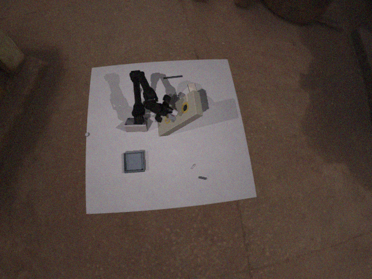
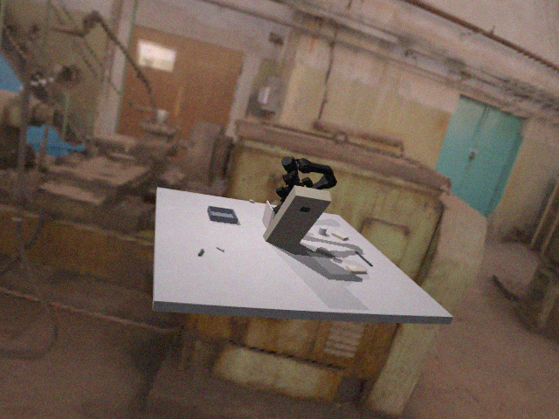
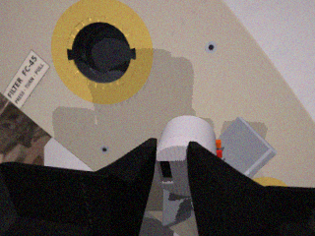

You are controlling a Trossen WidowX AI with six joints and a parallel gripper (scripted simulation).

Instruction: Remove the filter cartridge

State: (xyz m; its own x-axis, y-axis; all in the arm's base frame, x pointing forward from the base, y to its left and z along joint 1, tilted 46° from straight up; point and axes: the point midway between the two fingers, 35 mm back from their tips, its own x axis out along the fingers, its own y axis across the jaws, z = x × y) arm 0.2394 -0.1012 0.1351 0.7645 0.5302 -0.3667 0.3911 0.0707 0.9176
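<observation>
The filter cartridge is 10 mm to the left of my gripper tip and 30 mm below it. Round my gripper tip: grey tray: 280 mm behind, 320 mm to the right, 240 mm below.
</observation>
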